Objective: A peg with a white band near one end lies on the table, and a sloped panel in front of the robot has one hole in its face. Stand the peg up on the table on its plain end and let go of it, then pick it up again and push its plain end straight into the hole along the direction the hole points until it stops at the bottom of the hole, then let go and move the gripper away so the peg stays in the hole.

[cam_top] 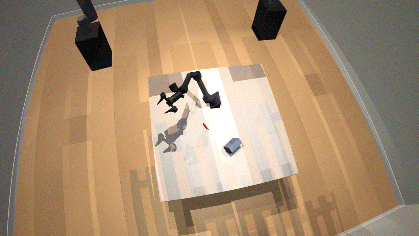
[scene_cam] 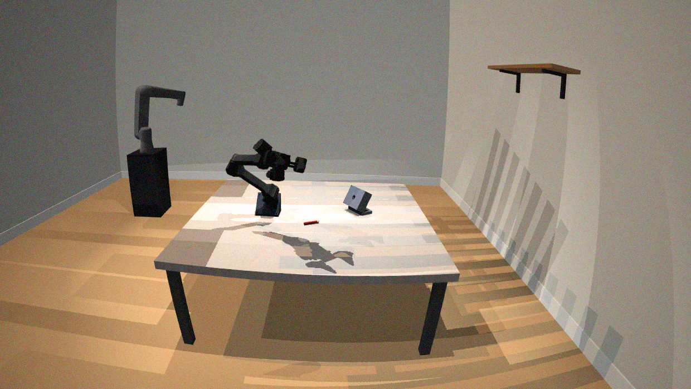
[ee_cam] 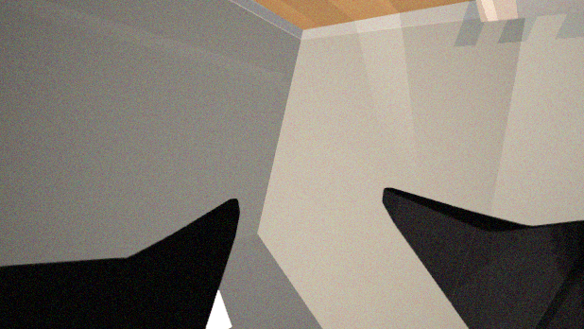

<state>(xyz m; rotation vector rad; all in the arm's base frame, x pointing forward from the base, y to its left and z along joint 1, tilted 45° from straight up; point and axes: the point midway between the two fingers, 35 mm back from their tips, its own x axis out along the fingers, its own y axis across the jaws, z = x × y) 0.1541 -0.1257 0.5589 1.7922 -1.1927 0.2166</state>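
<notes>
Right now the red peg is 90 mm ahead of my gripper tip, 370 mm to the left of it and 380 mm below it. The rest, counted from my gripper tip: sloped panel 320 mm ahead, 540 mm to the left, 310 mm below.
</notes>
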